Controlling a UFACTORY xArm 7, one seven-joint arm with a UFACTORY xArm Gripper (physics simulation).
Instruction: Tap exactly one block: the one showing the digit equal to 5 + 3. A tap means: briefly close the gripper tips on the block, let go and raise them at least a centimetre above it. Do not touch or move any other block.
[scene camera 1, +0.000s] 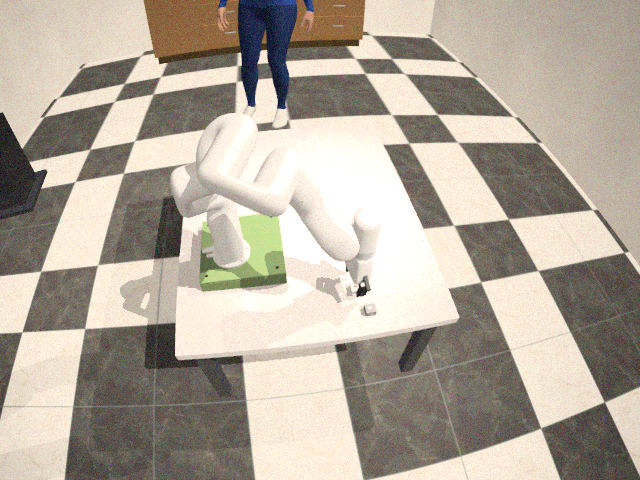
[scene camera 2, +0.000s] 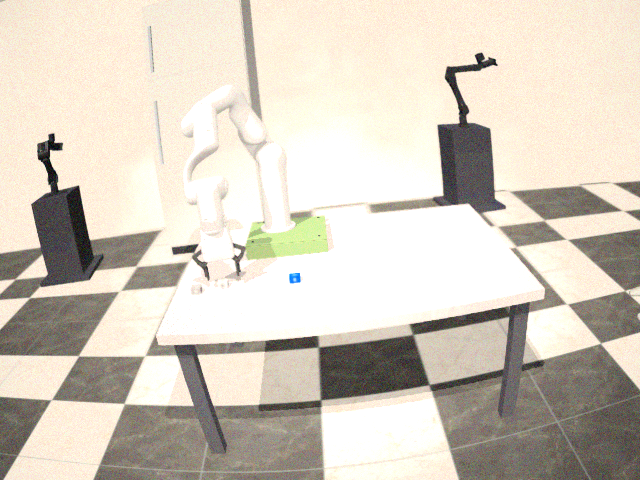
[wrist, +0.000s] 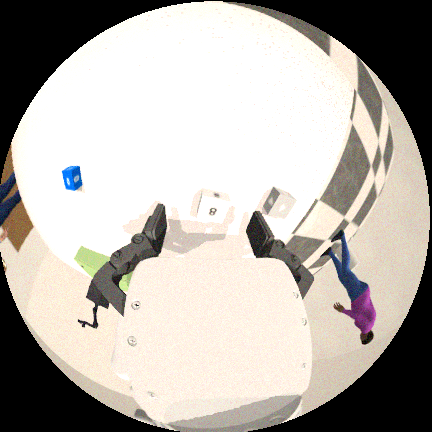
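Note:
The white block with the digit 8 on its top (wrist: 212, 210) (scene camera 2: 222, 283) stands on the white table. My gripper (wrist: 208, 217) (scene camera 2: 223, 276) is open and empty. In the wrist view the 8 block shows between the two black fingertips, a little ahead of them, with space on both sides. In scene camera 2 the fingertips are close above or behind it; the exact height is hard to tell. A grey block (wrist: 278, 202) (scene camera 1: 369, 308) (scene camera 2: 196, 289) stands just outside one finger; its digit is not readable. A blue block (wrist: 72, 178) (scene camera 2: 294, 277) stands farther off.
The arm's green base plate (scene camera 1: 263, 248) (scene camera 2: 305, 235) (wrist: 90, 259) lies on the table (scene camera 1: 206, 335) (scene camera 2: 439, 258). The grey block is near the table's edge. Two dark pedestals (scene camera 2: 59, 232) (scene camera 2: 465, 165) with small black arms stand beyond the table. A person (scene camera 1: 266, 46) stands behind it.

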